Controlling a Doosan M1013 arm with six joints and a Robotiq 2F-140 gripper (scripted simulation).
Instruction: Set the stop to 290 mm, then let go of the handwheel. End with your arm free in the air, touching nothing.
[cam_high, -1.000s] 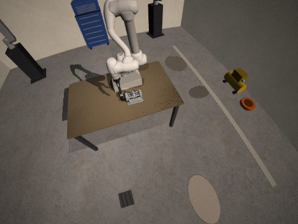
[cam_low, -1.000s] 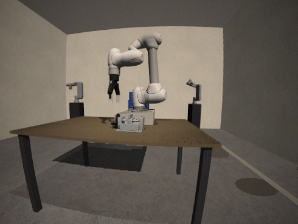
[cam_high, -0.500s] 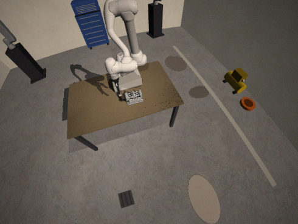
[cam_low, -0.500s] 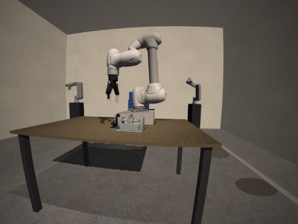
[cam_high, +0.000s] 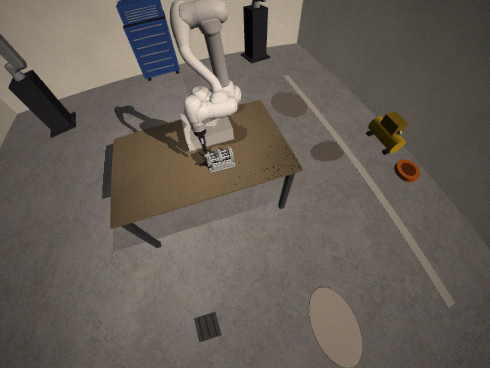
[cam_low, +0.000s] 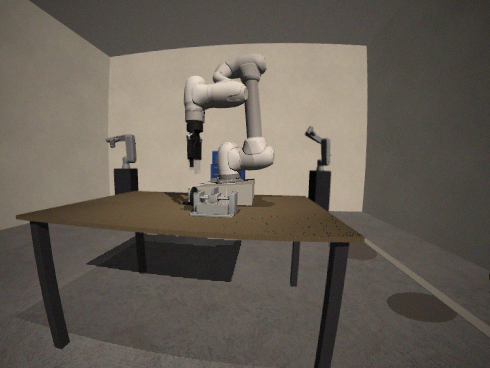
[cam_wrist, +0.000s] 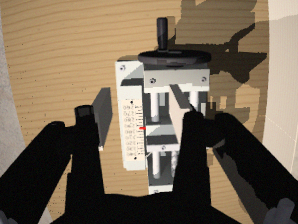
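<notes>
Now: hand 18 cm above the black handwheel handle, 5 cm to the left of it and 5 cm past it. From my hand the other things lie so: grey stop fixture 13 cm below, 9 cm to the left, 1 cm behind.
</notes>
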